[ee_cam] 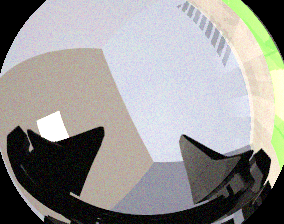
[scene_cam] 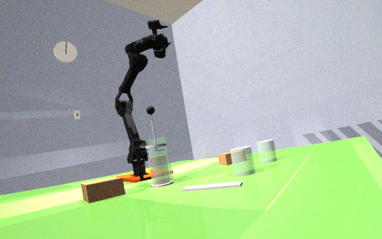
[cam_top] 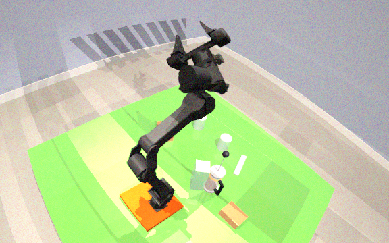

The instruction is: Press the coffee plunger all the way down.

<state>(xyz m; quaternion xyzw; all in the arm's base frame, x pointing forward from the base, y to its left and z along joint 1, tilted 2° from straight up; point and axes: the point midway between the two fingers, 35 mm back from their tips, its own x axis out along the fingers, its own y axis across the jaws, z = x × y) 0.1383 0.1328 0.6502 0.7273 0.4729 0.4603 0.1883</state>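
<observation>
Right now my gripper tip is 55 cm above the coffee press, 23 cm to the left of it and 9 cm short of it. Round my gripper tip: flat strip (67 cm below, 32 cm ahead, 22 cm to the right).
</observation>
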